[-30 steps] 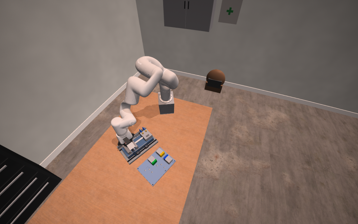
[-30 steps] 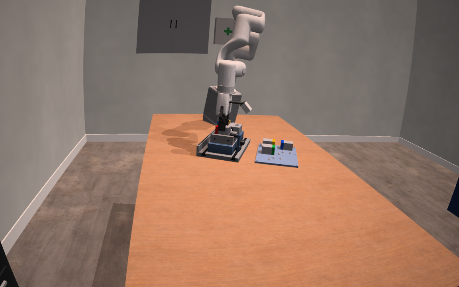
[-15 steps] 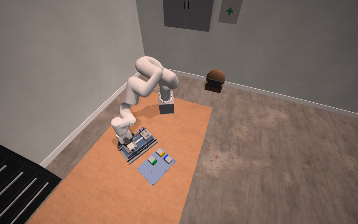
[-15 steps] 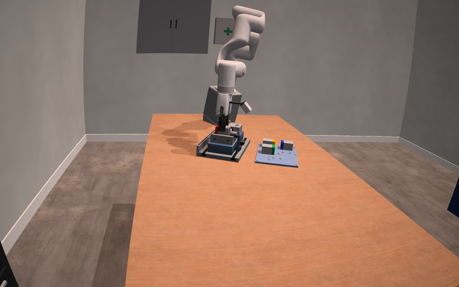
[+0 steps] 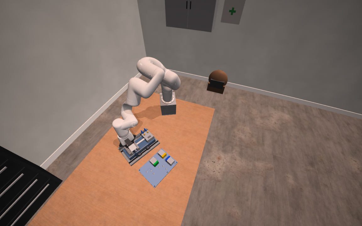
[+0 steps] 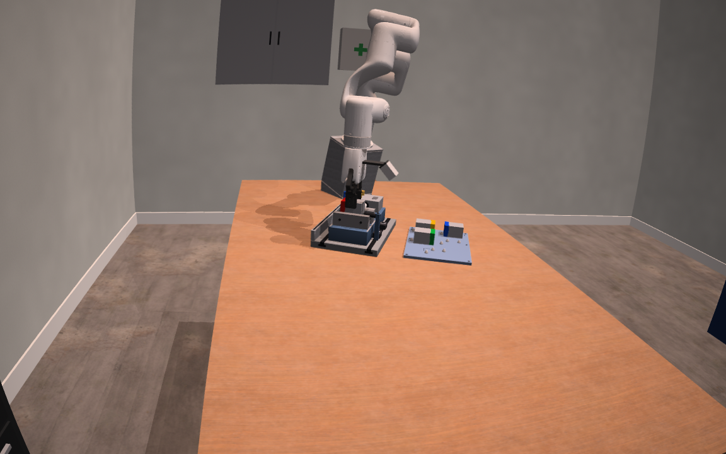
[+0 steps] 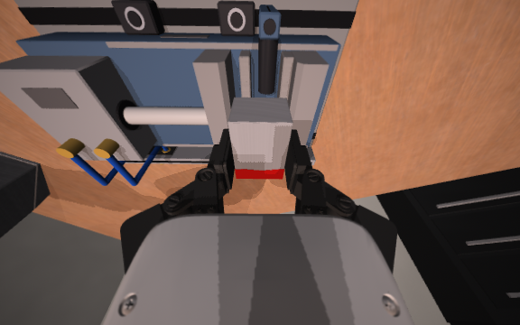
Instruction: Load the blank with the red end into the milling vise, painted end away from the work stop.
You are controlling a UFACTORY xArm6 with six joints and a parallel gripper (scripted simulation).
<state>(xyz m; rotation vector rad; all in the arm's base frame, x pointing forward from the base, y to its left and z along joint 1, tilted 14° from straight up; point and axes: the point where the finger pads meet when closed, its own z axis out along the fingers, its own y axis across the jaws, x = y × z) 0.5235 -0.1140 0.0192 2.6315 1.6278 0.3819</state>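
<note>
My hand is 20 mm above the red-ended blank. From my hand the other things lie so: fixed jaw (50 mm below, 30 mm ahead, 10 mm to the right); then moving jaw (50 mm below, 30 mm behind, 20 mm to the left); then dark work stop rod (50 mm to the left, 40 mm below, 30 mm ahead).
</note>
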